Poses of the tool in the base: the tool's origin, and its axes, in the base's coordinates. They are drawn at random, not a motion.
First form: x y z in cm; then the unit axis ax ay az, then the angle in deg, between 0 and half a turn.
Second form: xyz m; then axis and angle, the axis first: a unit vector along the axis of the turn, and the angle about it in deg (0 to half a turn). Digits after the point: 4 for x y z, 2 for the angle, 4 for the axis.
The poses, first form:
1: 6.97, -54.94, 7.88, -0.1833, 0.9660, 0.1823, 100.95
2: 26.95, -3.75, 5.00, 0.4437, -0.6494, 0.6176, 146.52
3: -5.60, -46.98, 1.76, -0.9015, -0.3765, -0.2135, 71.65
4: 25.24, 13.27, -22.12, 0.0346, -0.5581, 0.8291, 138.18
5: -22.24, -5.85, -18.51, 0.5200, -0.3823, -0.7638, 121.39
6: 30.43, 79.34, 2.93, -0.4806, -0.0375, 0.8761, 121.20
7: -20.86, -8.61, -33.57, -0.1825, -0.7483, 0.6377, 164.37
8: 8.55, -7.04, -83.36, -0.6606, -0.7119, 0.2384, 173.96
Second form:
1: 0.0697, -0.5494, 0.0788, -0.1833, 0.9660, 0.1823, 100.95
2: 0.2695, -0.0375, 0.0500, 0.4437, -0.6494, 0.6176, 146.52
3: -0.0560, -0.4698, 0.0176, -0.9015, -0.3765, -0.2135, 71.65
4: 0.2524, 0.1327, -0.2212, 0.0346, -0.5581, 0.8291, 138.18
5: -0.2224, -0.0585, -0.1851, 0.5200, -0.3823, -0.7638, 121.39
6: 0.3043, 0.7934, 0.0293, -0.4806, -0.0375, 0.8761, 121.20
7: -0.2086, -0.0861, -0.3357, -0.1825, -0.7483, 0.6377, 164.37
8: 0.0855, -0.0704, -0.8336, -0.6606, -0.7119, 0.2384, 173.96
